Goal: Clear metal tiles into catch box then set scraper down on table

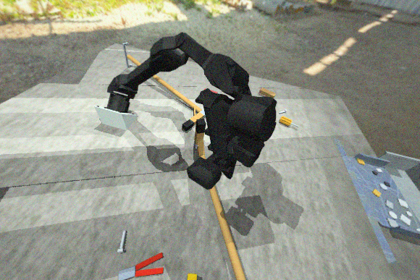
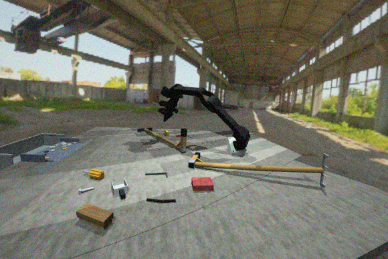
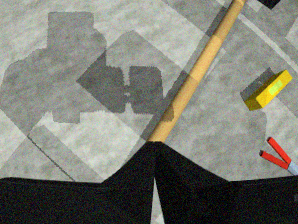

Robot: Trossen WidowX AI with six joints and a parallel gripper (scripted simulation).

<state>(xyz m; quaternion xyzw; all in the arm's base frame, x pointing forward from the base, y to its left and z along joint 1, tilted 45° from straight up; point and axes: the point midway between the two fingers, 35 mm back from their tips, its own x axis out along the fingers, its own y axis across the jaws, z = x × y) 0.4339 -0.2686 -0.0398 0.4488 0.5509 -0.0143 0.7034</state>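
The long scraper is 90 mm below my gripper tip, 70 mm to the right of it and 20 mm ahead of it. Also, from my gripper tip: red block (520 mm to the left, 140 mm below, 130 mm behind); then yellow level block (220 mm to the right, 130 mm below, 40 mm behind); then yellow screwdriver (430 mm to the left, 280 mm ahead, 140 mm below).
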